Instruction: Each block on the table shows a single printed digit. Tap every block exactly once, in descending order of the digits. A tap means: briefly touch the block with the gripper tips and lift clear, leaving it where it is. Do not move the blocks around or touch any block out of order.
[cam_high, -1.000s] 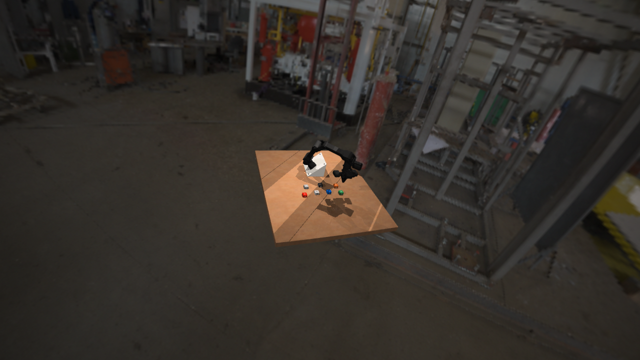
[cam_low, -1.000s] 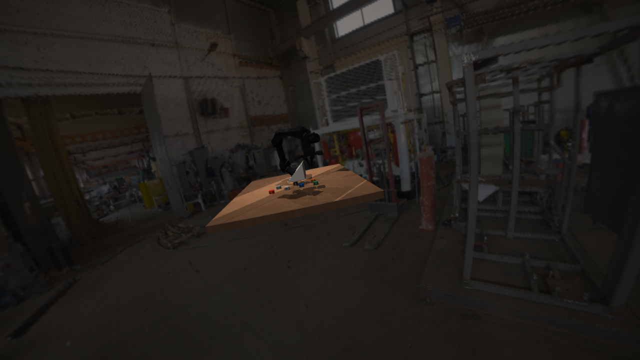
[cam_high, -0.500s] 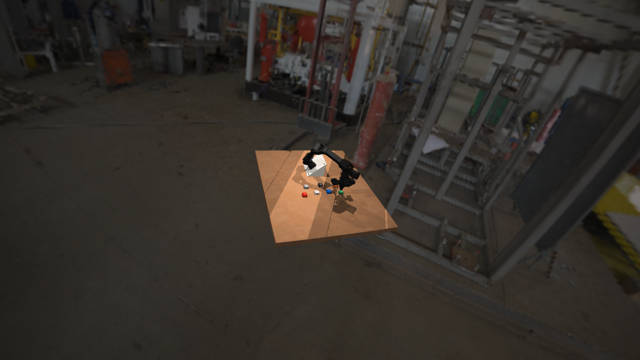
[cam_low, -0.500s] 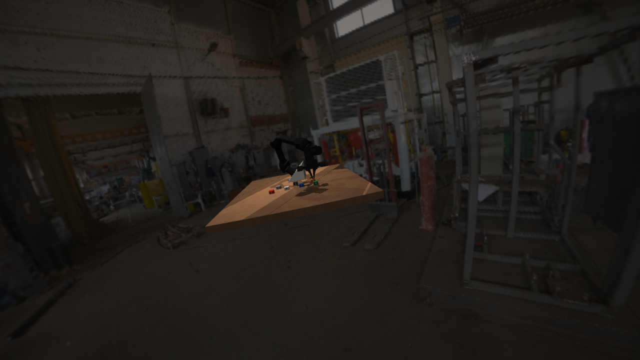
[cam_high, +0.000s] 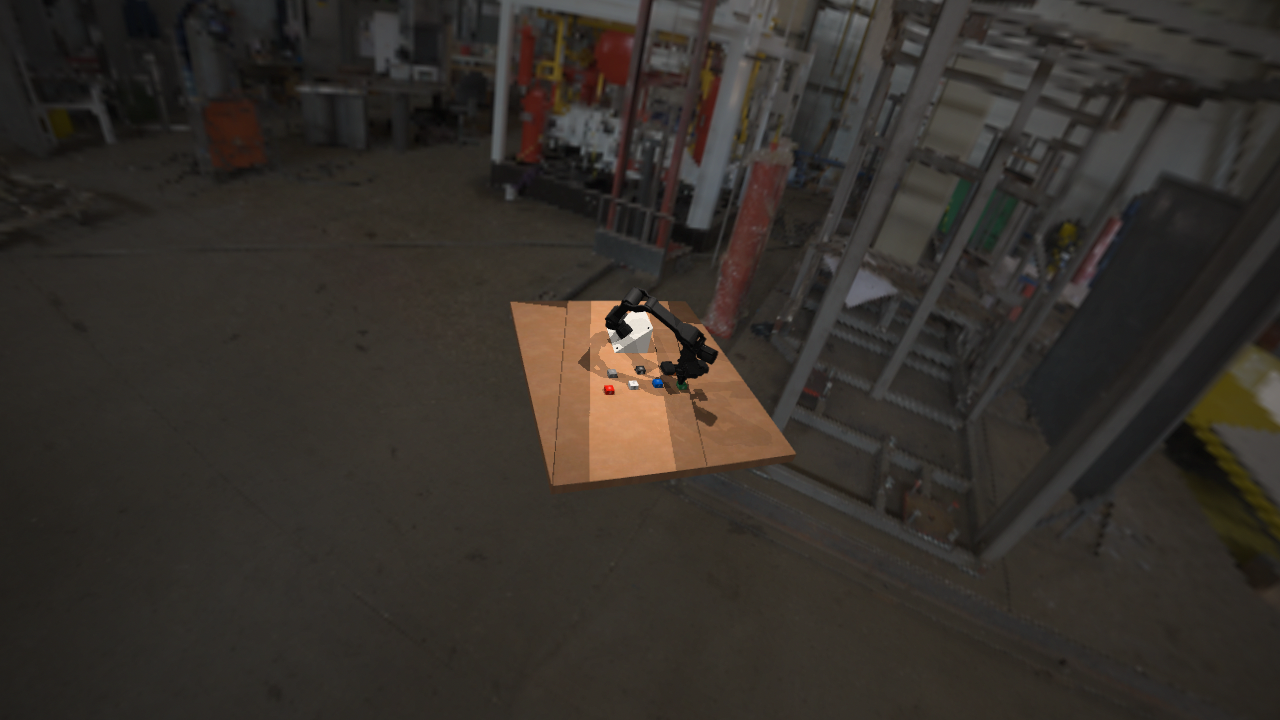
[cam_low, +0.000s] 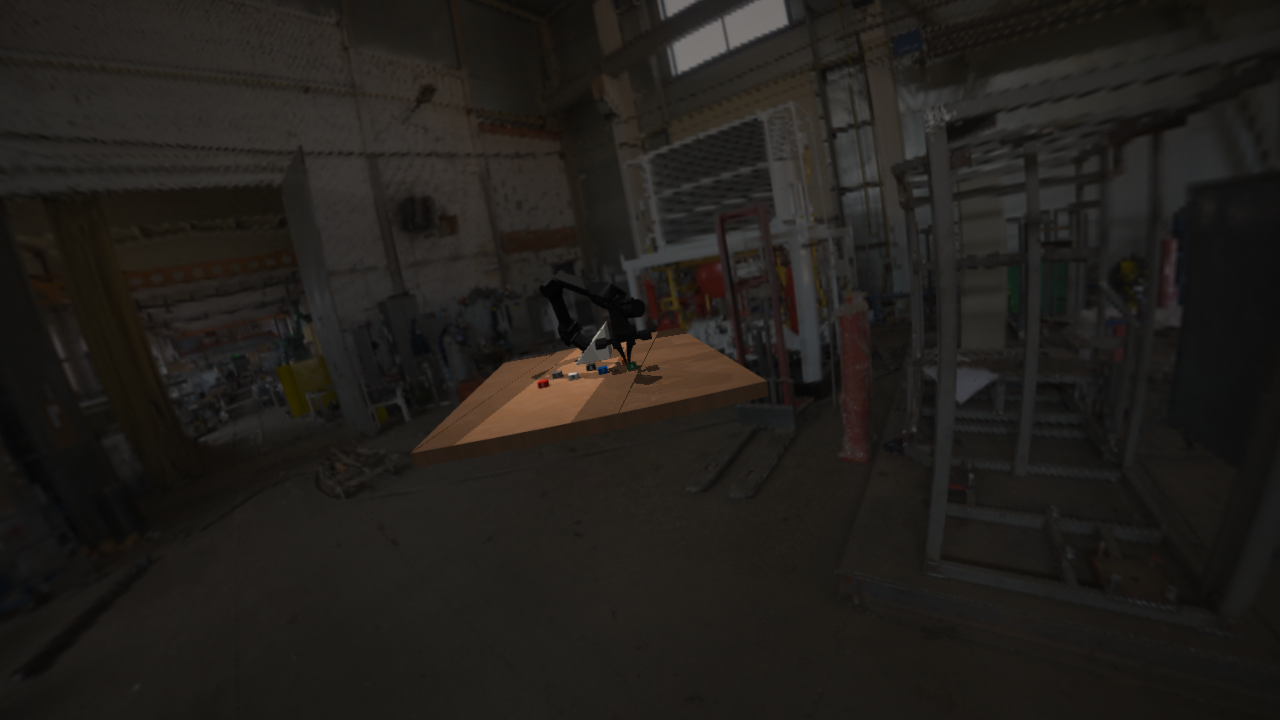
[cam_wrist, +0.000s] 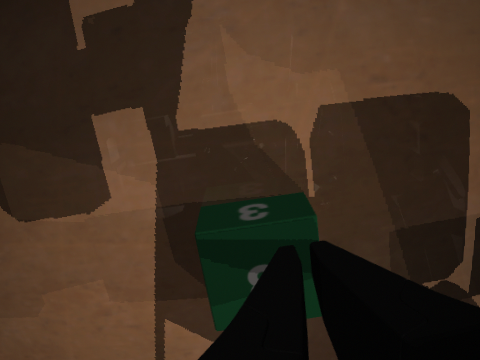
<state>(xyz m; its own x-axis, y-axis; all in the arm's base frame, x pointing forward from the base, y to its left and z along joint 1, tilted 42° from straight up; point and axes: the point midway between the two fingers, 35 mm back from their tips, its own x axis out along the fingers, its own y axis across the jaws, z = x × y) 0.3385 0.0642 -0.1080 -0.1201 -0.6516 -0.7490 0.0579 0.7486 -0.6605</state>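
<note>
Right now my gripper tip is 10 mm to the right of the green block and 10 mm above it. Round my gripper tip: black block: 120 mm behind, 120 mm to the right, 10 mm below; blue block: 30 mm behind, 90 mm to the right, 10 mm below; orange block: 90 mm behind, 10 mm below.
</note>
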